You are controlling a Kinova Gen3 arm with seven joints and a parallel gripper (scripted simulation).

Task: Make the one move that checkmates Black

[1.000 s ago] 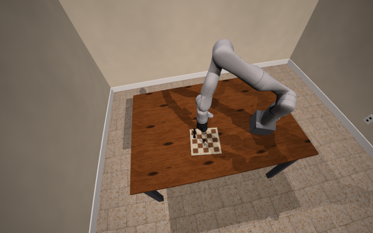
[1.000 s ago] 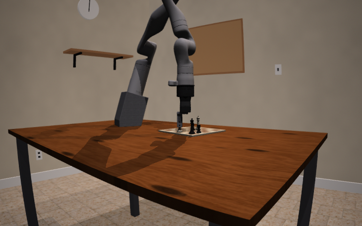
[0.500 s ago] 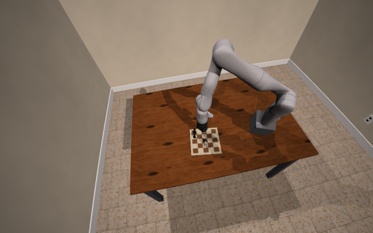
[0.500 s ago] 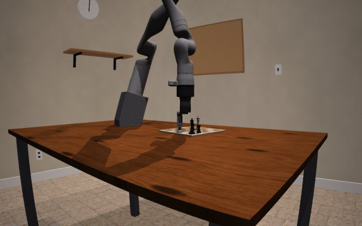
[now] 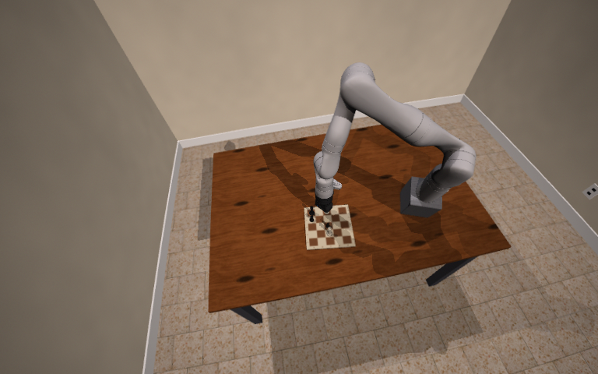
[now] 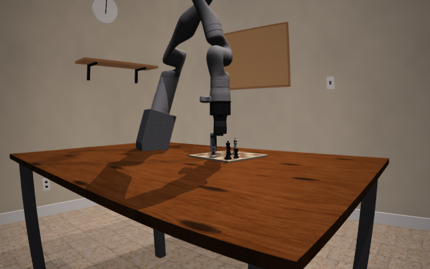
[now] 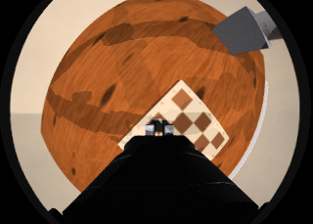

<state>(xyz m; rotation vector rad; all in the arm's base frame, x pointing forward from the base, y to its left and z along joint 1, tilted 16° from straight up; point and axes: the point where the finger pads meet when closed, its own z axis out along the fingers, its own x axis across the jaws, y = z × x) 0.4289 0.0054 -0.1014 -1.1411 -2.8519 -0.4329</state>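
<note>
Right now the small white piece is 1 cm below my hand. The rest, counted from my hand: tall black piece (7 cm ahead, 1 cm below); then tall white piece (12 cm to the left, 1 cm below); then chessboard (8 cm to the left, 4 cm below).
</note>
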